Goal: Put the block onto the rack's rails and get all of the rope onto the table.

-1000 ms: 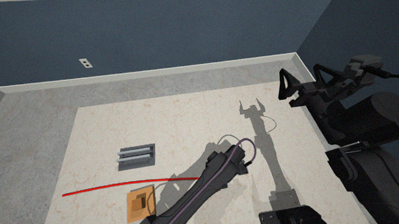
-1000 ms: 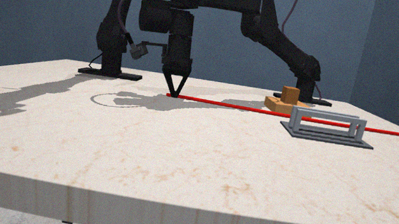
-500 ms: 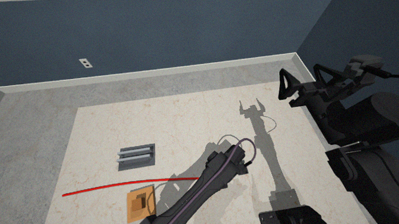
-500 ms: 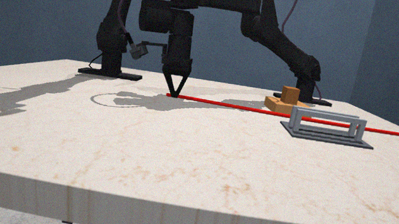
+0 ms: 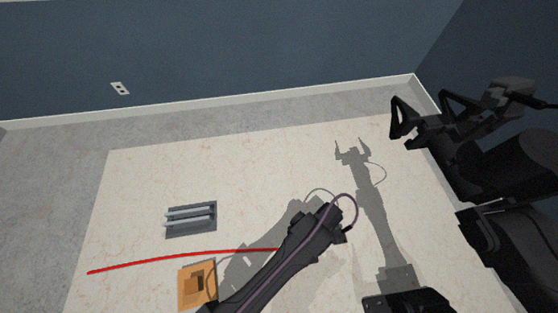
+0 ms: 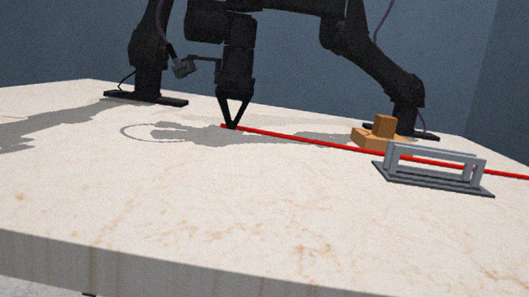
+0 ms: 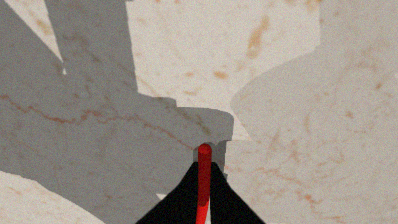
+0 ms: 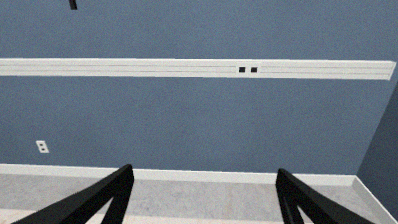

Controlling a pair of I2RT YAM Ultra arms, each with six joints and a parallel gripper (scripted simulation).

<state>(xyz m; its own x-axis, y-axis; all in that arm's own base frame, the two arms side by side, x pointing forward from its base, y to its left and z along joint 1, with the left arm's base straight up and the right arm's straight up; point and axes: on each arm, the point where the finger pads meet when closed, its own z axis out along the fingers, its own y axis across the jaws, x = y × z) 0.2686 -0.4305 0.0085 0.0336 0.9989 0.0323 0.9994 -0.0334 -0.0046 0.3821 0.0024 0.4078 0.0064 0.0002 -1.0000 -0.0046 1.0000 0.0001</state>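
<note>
Right now my left hand is 1 cm past the orange block, 31 cm to the right of it and 2 cm below it. From my left hand the other things lie so: grey rack: 19 cm ahead, 31 cm to the left, 1 cm above.
</note>
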